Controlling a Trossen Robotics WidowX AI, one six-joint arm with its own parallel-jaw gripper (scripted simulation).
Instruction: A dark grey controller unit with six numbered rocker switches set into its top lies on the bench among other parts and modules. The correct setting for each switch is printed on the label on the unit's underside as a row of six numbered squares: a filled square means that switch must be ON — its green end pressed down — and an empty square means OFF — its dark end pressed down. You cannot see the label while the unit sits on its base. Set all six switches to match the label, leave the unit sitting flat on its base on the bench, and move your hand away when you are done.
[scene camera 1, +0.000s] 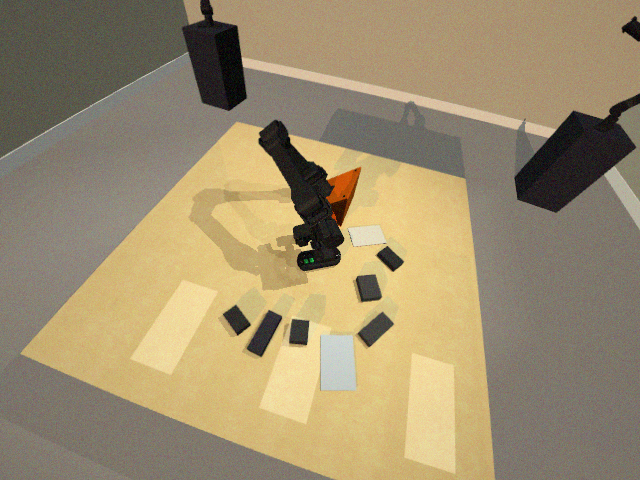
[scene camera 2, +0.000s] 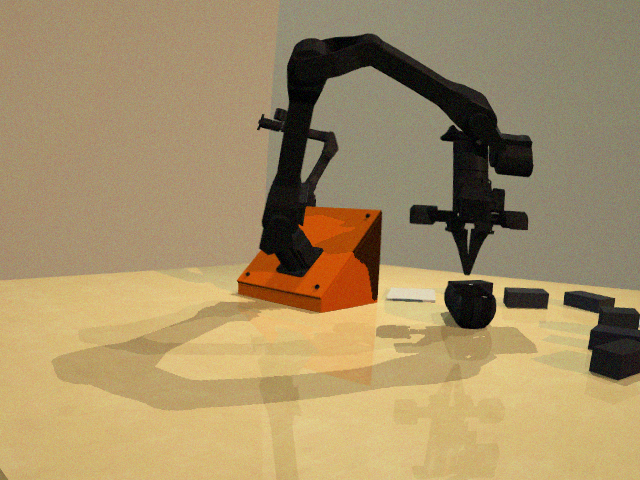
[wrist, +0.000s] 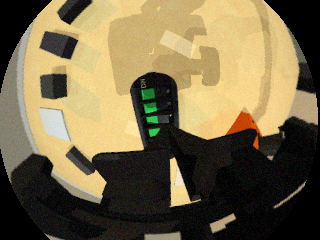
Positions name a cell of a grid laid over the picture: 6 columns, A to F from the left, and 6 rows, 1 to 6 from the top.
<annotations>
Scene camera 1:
my gripper: C4
pale blue sheet: D5
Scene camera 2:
my gripper: E4
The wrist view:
my gripper: D4
</annotations>
